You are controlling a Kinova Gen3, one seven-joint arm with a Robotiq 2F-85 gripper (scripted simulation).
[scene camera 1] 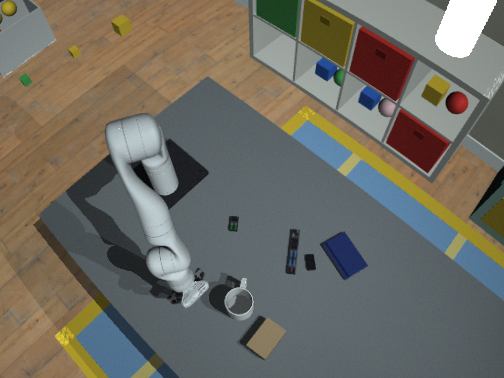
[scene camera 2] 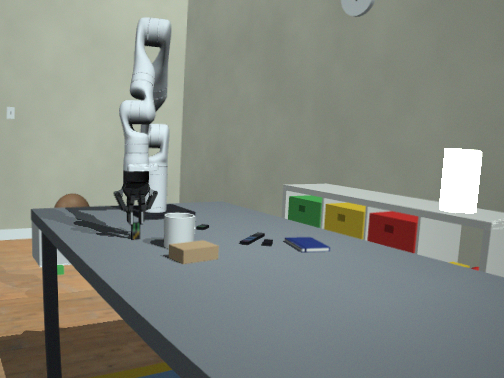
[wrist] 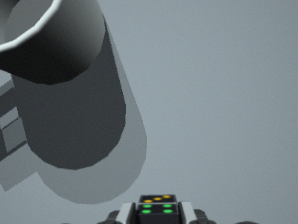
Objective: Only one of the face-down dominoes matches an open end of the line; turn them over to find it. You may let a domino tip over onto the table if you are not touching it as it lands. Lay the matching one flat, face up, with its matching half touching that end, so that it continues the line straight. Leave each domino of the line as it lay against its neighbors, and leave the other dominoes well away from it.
cardboard box: scene camera 1; scene camera 2; not seen in the wrist view (out of frame)
same spot on cardboard box: (scene camera 1: 265,339) = (scene camera 2: 192,245)
